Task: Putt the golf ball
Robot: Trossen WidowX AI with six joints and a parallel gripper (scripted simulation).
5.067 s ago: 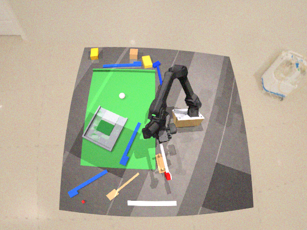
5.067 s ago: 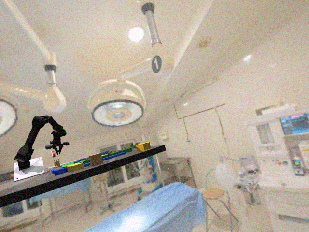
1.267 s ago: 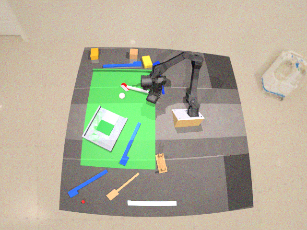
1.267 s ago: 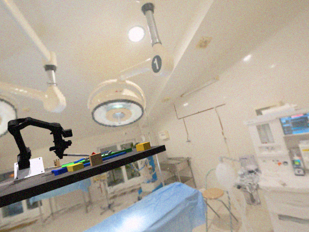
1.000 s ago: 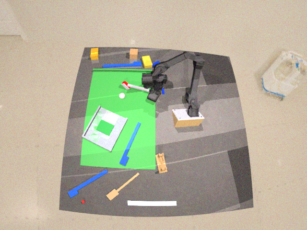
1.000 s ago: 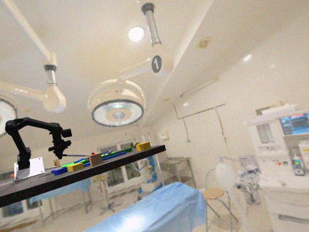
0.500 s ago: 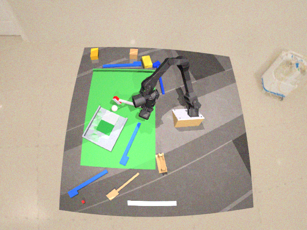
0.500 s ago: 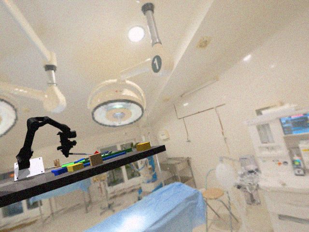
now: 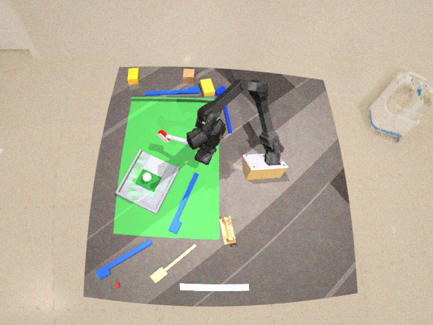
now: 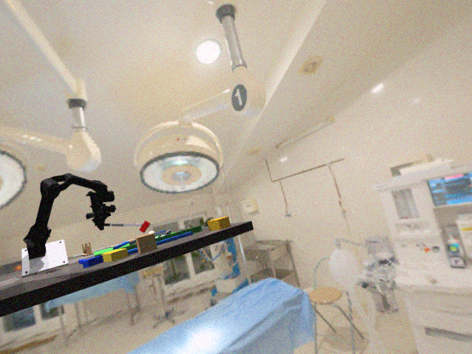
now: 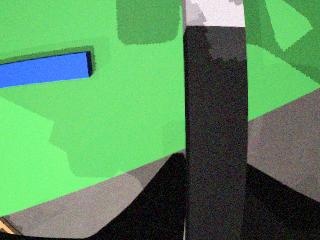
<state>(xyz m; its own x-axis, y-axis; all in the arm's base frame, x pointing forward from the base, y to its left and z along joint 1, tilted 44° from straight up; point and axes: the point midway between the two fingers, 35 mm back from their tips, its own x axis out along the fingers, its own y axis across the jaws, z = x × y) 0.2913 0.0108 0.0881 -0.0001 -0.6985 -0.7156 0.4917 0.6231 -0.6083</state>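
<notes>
The red putter is 11 cm ahead of my gripper tip and 6 cm to the right of it. From my gripper tip the other things lie so: wooden stand 33 cm to the left, 9 cm below, 6 cm behind; then white golf ball 29 cm ahead, 10 cm below, 6 cm to the left; then green mat 18 cm ahead, 13 cm below, 2 cm to the right.
</notes>
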